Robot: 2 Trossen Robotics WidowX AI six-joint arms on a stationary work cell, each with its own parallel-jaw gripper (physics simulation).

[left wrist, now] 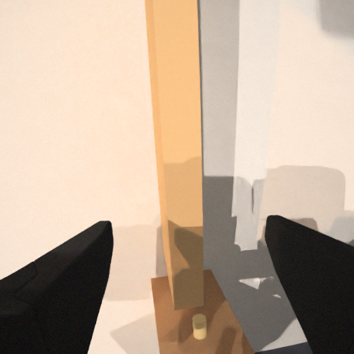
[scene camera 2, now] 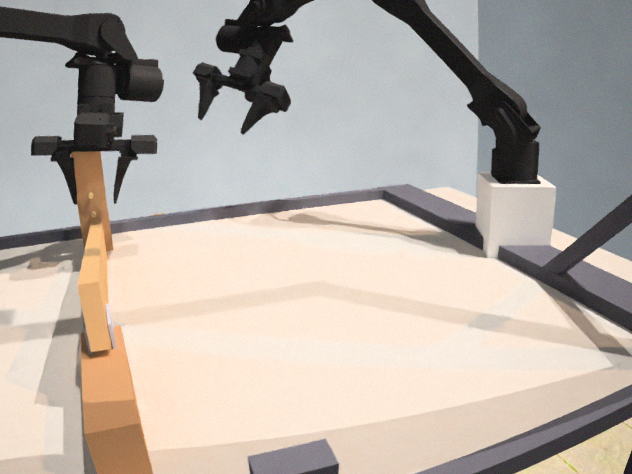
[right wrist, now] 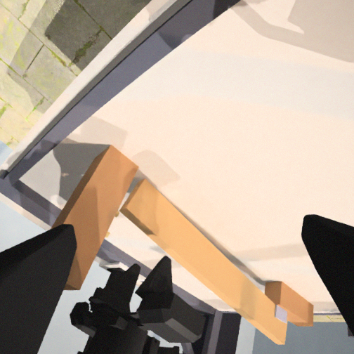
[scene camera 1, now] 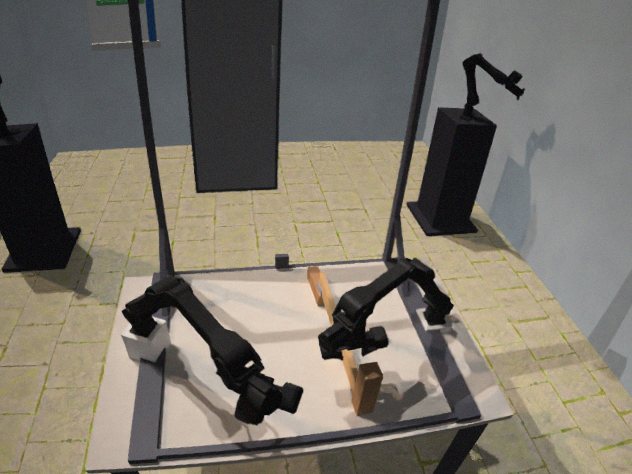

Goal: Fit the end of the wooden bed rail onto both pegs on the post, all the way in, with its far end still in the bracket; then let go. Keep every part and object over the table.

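Frame: origin at the left arm's base, x back, y right, z up, level; centimetres.
Seen in the pictures: left gripper, fingertip midpoint: [scene camera 2: 95,203] [scene camera 1: 352,357]; right gripper, fingertip midpoint: [scene camera 2: 220,126] [scene camera 1: 282,395]; left arm's base at its link origin: [scene camera 1: 434,318]; right arm's base at its link origin: [scene camera 2: 515,179] [scene camera 1: 143,327].
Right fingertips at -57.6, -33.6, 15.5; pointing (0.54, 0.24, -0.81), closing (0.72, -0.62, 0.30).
Offsets run from my right fingertips to a thing's top centre, as dx, dy, dz. "*": to the spot under its first point.
The wooden rail [scene camera 1: 328,301] [scene camera 2: 93,306] [left wrist: 180,125] [right wrist: 200,250] has its far end in the pale bracket @(* +18.9, +51.4, -10.8) [scene camera 2: 110,326] [right wrist: 281,313] on the far post @(* +19.6, +56.0, -13.0) [scene camera 2: 107,377] [right wrist: 296,305]. Its near end is apart from the pegged post @(* +23.0, +2.1, -5.6) [scene camera 1: 367,390] [scene camera 2: 86,176] [left wrist: 170,332] [right wrist: 100,200]. Two pegs show in scene camera 2, an upper peg @(* +23.7, +8.3, -7.9) [scene camera 2: 90,195] and a lower peg @(* +23.6, +8.3, -11.1) [scene camera 2: 93,214], above the rail's near end. My left gripper [scene camera 2: 95,201] [left wrist: 189,229] [right wrist: 151,261] is open above the rail's near end, fingers on either side. My right gripper [scene camera 2: 222,125] [right wrist: 189,231] is open and empty, raised away from the rail.
A dark frame [scene camera 1: 306,437] [scene camera 2: 245,206] borders the pale table. A small dark block @(+8.2, +69.9, -12.4) [scene camera 1: 281,260] [scene camera 2: 293,459] is at the far table edge in scene camera 1. The right arm's white base block [scene camera 1: 145,341] [scene camera 2: 520,214] stands on the side frame.
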